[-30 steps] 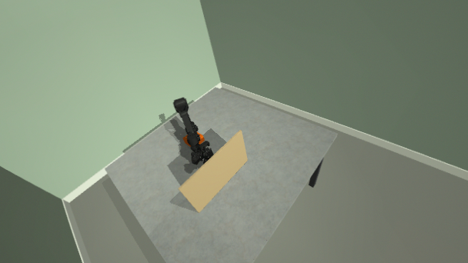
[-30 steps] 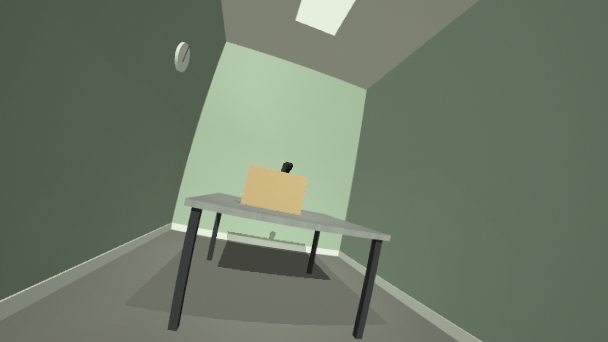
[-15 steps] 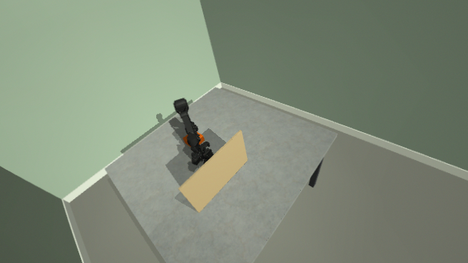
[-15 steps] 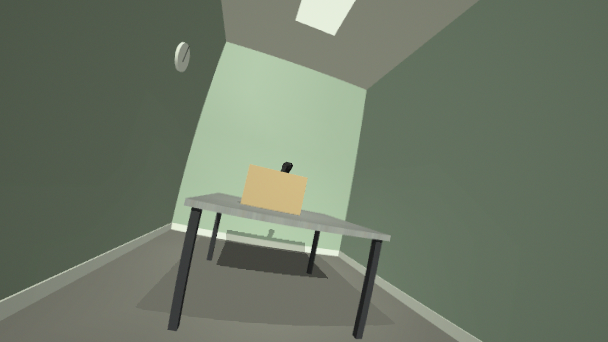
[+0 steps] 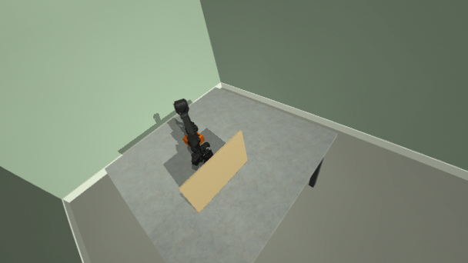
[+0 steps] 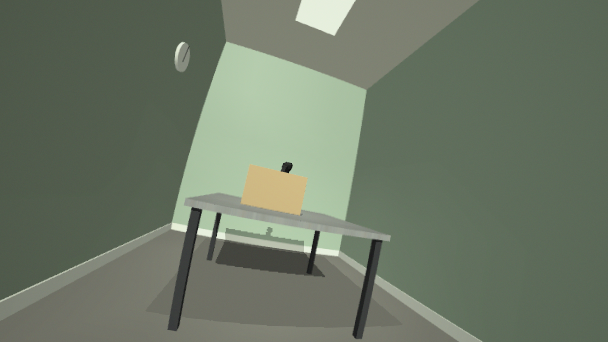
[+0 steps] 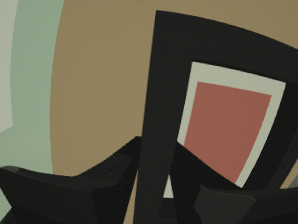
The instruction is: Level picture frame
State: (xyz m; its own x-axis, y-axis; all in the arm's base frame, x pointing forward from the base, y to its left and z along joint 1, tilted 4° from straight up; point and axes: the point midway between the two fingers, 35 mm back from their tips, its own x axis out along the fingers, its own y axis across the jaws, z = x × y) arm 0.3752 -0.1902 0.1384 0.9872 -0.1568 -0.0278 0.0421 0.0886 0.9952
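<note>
The picture frame is 10 mm to the right of my gripper tip and 50 mm below it. Round my gripper tip: tan wall board: 10 mm ahead, 20 mm to the right, 60 mm below.
</note>
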